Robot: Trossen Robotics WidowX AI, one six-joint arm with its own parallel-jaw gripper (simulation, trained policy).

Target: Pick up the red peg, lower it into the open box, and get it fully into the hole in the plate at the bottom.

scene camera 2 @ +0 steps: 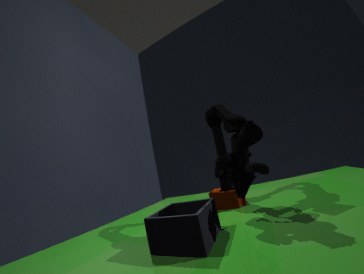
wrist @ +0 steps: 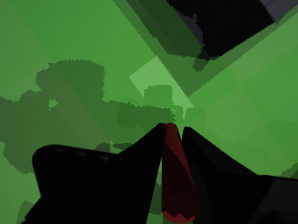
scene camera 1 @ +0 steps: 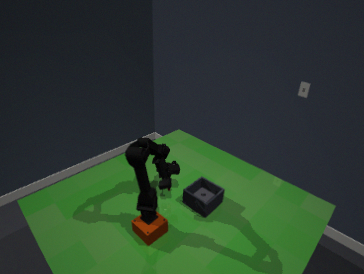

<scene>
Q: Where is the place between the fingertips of my gripper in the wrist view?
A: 173,130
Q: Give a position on a dark box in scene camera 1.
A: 194,202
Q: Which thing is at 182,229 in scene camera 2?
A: A dark box.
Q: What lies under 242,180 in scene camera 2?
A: My gripper.
</scene>
